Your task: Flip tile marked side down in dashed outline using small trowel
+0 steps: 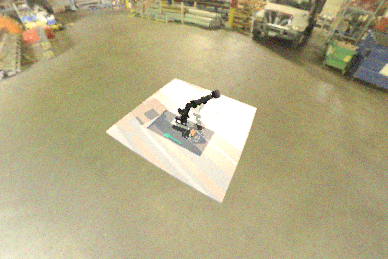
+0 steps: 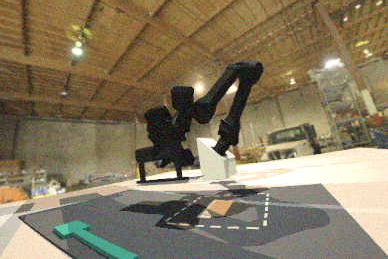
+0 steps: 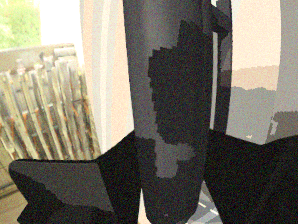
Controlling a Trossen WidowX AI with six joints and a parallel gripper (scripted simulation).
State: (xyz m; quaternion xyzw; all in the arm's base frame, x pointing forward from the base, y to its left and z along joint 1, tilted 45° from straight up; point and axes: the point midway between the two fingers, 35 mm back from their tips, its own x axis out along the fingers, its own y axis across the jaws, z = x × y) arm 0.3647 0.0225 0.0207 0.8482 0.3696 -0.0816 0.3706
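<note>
Right now the dark mat is 12 cm below my gripper tip, 1 cm to the right of it and 1 cm ahead of it. From my gripper tip the other things lie so: tile: 14 cm to the left, 10 cm below, 4 cm behind; teal T-shaped piece: 15 cm ahead, 10 cm below, 2 cm to the right.
</note>
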